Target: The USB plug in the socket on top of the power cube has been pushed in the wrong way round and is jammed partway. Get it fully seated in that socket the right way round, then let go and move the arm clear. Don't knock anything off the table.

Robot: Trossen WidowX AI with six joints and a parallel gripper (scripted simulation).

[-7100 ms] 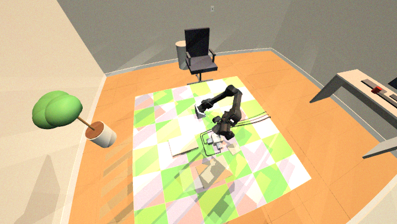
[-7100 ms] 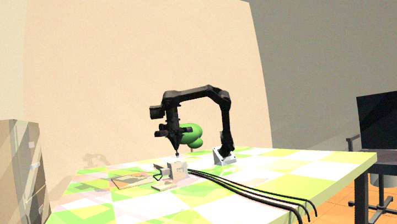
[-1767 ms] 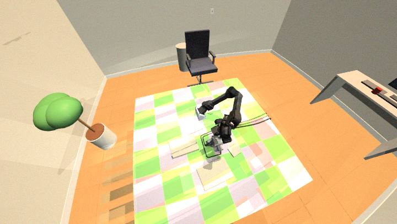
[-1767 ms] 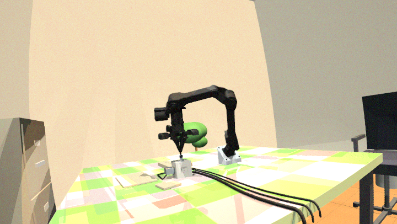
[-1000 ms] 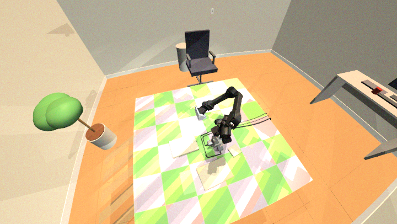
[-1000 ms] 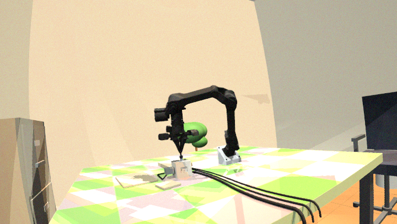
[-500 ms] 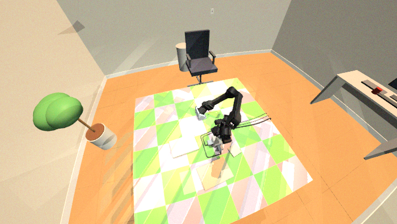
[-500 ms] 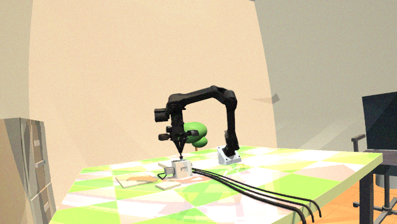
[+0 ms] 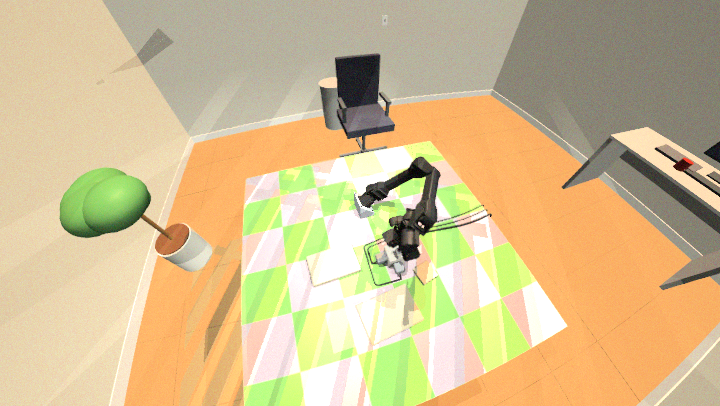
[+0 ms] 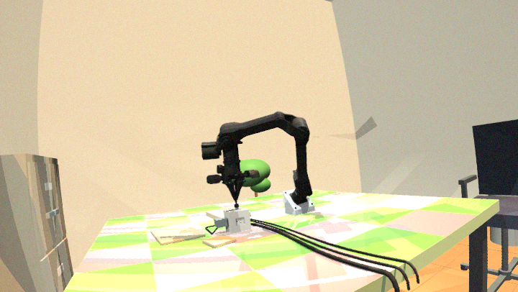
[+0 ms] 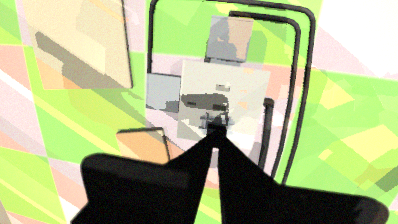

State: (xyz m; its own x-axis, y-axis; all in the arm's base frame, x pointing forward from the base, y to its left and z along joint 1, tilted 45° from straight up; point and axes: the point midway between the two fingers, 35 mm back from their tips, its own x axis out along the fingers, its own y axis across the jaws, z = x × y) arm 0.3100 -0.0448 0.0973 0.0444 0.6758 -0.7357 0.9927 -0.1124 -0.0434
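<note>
The dark USB plug lies 2 cm below my gripper tip.
</note>
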